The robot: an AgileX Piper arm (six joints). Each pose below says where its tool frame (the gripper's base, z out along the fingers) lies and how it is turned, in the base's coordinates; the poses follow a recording.
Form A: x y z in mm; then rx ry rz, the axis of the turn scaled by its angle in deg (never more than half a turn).
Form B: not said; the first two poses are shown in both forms.
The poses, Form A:
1: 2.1 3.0 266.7 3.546 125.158 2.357
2: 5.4 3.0 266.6 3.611 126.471 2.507
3: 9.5 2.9 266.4 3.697 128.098 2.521
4: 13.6 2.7 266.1 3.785 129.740 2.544
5: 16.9 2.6 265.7 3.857 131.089 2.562
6: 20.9 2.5 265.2 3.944 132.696 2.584
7: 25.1 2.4 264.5 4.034 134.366 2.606
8: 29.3 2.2 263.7 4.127 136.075 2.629
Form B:
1: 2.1 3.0 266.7; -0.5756 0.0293 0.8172; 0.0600 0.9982 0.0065; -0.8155 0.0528 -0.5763
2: 5.4 3.0 266.6; -0.5942 0.0296 0.8038; 0.0614 0.9981 0.0087; -0.8020 0.0545 -0.5949
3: 9.5 2.9 266.4; -0.6167 0.0312 0.7866; 0.0621 0.9980 0.0091; -0.7847 0.0545 -0.6175
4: 13.6 2.7 266.1; -0.6390 0.0327 0.7685; 0.0628 0.9980 0.0097; -0.7666 0.0545 -0.6397
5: 16.9 2.6 265.7; -0.6569 0.0340 0.7532; 0.0634 0.9979 0.0102; -0.7513 0.0545 -0.6577
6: 20.9 2.5 265.2; -0.6777 0.0356 0.7345; 0.0641 0.9979 0.0109; -0.7325 0.0545 -0.6785
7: 25.1 2.4 264.5; -0.6988 0.0371 0.7144; 0.0648 0.9978 0.0115; -0.7124 0.0544 -0.6997
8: 29.3 2.2 263.7; -0.7197 0.0388 0.6932; 0.0655 0.9978 0.0122; -0.6912 0.0542 -0.7207
